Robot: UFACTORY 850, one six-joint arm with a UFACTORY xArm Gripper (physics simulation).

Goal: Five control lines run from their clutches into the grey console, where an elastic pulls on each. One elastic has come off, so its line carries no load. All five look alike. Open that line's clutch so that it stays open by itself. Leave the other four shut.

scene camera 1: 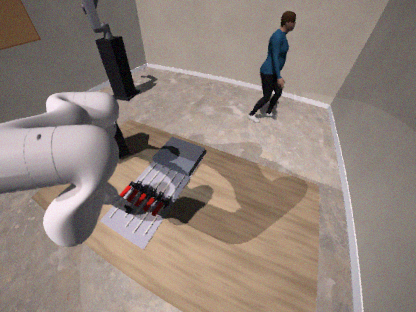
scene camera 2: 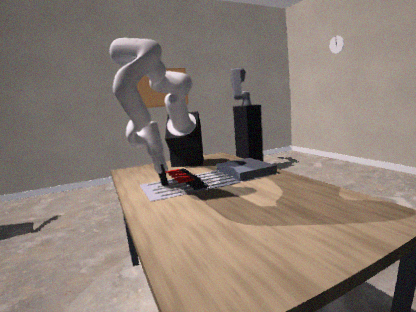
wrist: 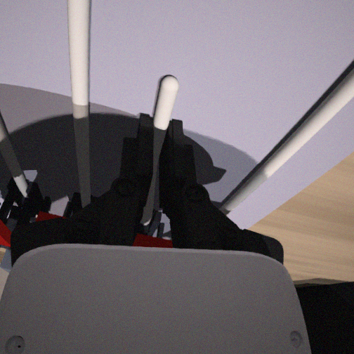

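My gripper [scene camera 1: 129, 209] [scene camera 2: 164, 183] [wrist: 156, 135] is low over the pale panel [scene camera 1: 139, 243] [scene camera 2: 148, 192] [wrist: 225, 40], on the side of the clutches away from the console. It is shut on a white control line [wrist: 169, 92], whose rounded free end sticks out past the fingertips and leans slightly right in the wrist view. Neighbouring white lines [wrist: 78, 55] [wrist: 310, 126] run on both sides, apart from the fingers. Red clutch levers [scene camera 1: 158, 208] [scene camera 2: 180, 175] [wrist: 152, 241] sit in a row on black clutches; their exact positions are hard to tell. The grey console [scene camera 1: 184, 152] [scene camera 2: 257, 168] hides the elastics.
The panel and console lie on a wooden table [scene camera 1: 270, 240] [scene camera 2: 225, 250] [wrist: 310, 220]. The arm's shadow crosses the table and panel. A second arm on a black pedestal [scene camera 1: 116, 67] [scene camera 2: 248, 132] stands beyond the table. A person [scene camera 1: 276, 55] in a blue top is on the floor behind it.
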